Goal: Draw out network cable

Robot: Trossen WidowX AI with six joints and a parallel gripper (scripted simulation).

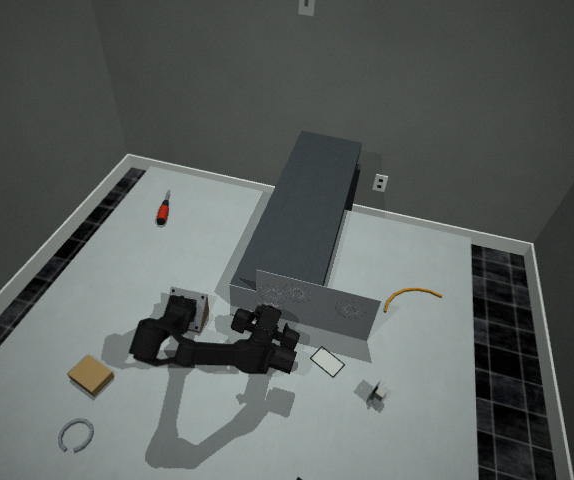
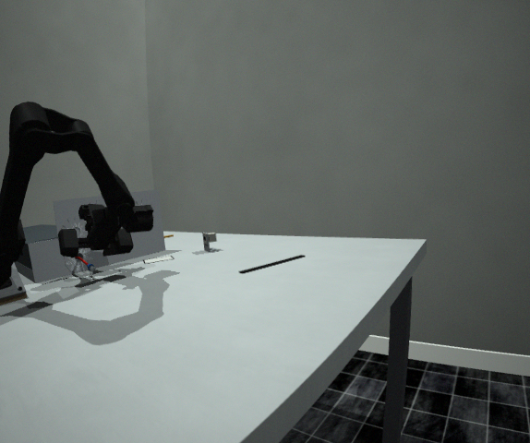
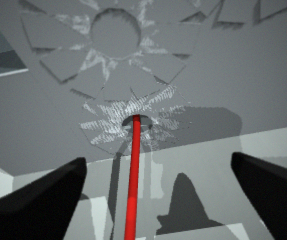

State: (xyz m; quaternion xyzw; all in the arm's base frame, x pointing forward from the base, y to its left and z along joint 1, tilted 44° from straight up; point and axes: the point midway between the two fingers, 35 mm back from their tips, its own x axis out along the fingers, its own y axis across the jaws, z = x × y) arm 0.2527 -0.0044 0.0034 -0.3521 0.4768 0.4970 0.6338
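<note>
The plug lies 50 mm to the right of my hand, 40 mm behind it and 30 mm below it. The rest, counted from my hand: white rectangle (180 mm ahead, 60 mm below, 50 mm to the right); cardboard block (440 mm behind, 220 mm to the right, 50 mm below); black strip (410 mm to the right, 220 mm ahead, 60 mm below).
</note>
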